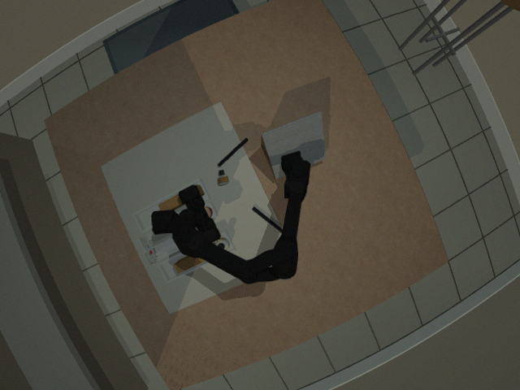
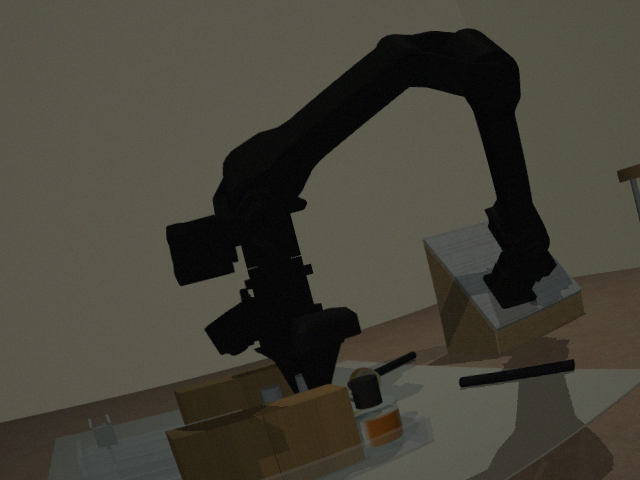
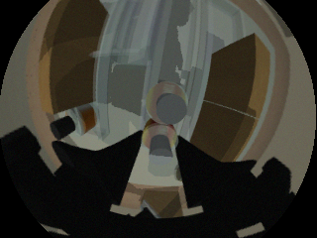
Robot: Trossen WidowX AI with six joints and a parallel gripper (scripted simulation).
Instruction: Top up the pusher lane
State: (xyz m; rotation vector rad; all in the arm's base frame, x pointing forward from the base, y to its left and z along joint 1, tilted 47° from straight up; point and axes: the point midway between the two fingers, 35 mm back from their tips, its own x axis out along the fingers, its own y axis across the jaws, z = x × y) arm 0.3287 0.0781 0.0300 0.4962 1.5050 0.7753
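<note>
Now: gripper tip 2 cm past the dark-lidded jar, 13 cm to the right of it and 1 cm below it. Round my gripper tip: sprung lane: 14 cm ahead, 5 cm to the left, 1 cm below.
</note>
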